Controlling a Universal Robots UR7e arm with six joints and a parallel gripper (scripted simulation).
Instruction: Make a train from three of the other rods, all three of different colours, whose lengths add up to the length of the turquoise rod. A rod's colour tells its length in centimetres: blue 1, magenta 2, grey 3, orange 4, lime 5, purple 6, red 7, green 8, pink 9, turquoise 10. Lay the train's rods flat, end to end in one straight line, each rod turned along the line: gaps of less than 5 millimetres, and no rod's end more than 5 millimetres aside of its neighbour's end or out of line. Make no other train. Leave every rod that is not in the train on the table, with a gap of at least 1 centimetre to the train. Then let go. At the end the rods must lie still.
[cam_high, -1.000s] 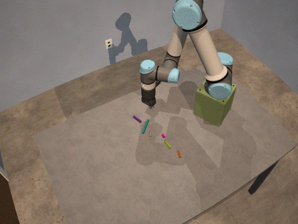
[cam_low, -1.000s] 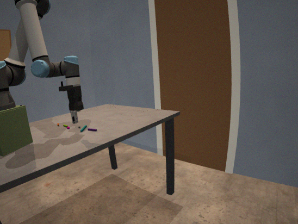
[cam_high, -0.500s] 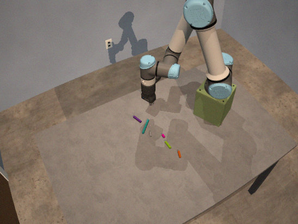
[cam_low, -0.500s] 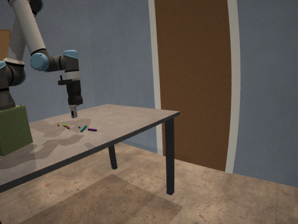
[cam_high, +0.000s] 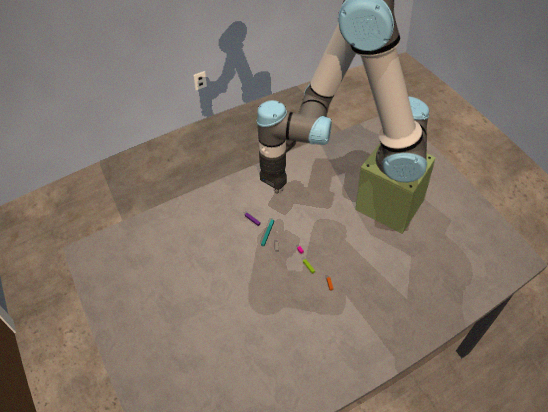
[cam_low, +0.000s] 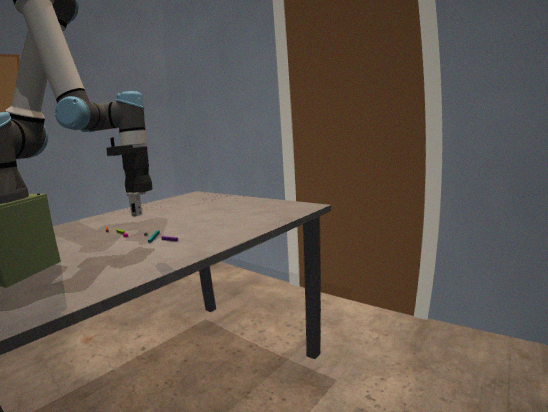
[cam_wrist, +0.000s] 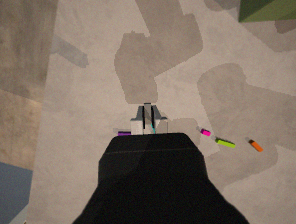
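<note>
The magenta rod is 170 mm to the left of my hand, 110 mm below it and 40 mm ahead of it. Round my hand: turquoise rod: 110 mm below, 80 mm ahead, 50 mm to the left; then purple rod: 110 mm below, 90 mm ahead, 20 mm to the right; then lime rod: 230 mm to the left, 110 mm below, 60 mm ahead.
</note>
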